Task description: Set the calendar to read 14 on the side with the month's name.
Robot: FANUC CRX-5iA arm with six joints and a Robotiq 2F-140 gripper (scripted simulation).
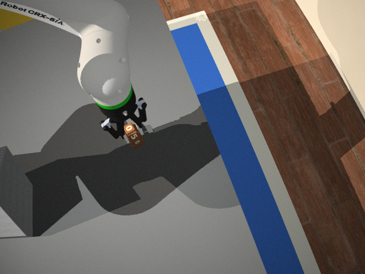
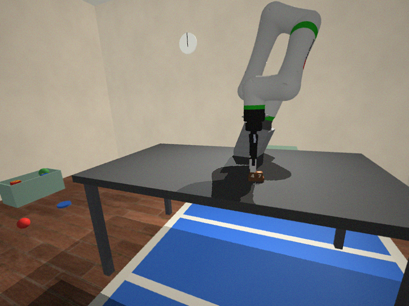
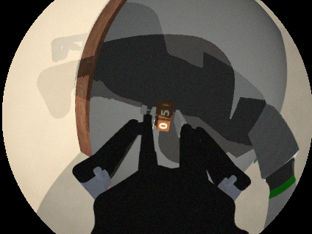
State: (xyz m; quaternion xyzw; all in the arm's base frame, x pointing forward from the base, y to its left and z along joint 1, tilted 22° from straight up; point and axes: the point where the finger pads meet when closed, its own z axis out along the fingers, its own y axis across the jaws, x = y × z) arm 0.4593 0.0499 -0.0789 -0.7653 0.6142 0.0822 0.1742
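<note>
The brown date cube lies 6 cm below my hand. From my hand the other things lie so: brown tray (7 cm below, 2 cm to the left).
</note>
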